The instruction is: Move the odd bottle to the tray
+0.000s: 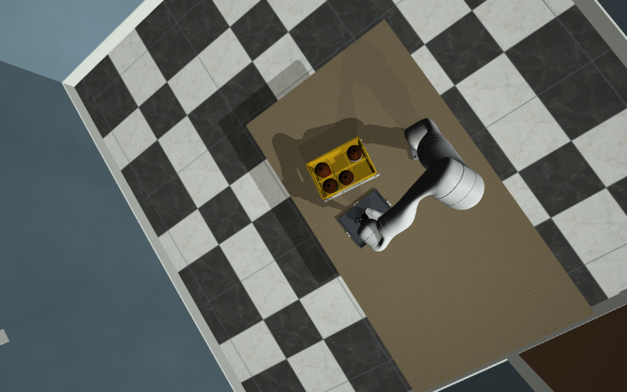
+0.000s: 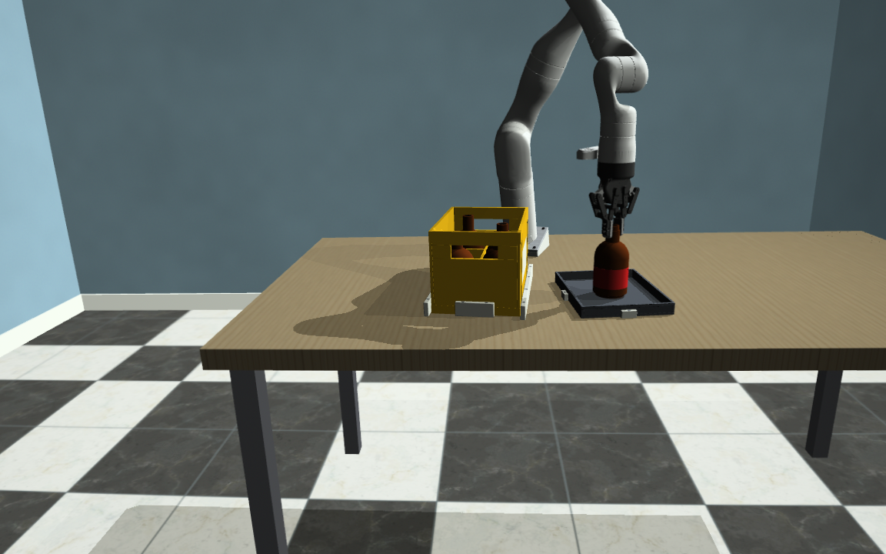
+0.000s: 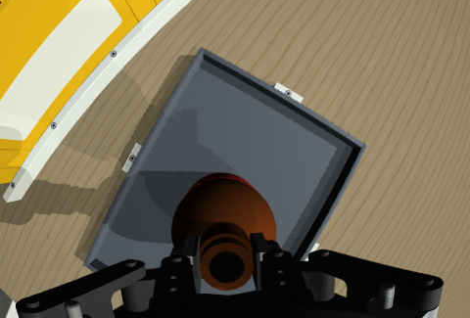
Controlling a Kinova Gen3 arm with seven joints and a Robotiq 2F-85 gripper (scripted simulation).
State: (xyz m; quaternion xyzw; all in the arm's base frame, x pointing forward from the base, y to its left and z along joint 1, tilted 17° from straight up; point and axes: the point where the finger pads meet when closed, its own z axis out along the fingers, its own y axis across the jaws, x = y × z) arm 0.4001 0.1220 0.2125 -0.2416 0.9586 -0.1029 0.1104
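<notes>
My gripper is now 7 cm above the brown bottle. The rest, counted from my hand: yellow crate: 27 cm to the right, 8 cm behind, 7 cm below; then dark tray: 14 cm below.
</notes>
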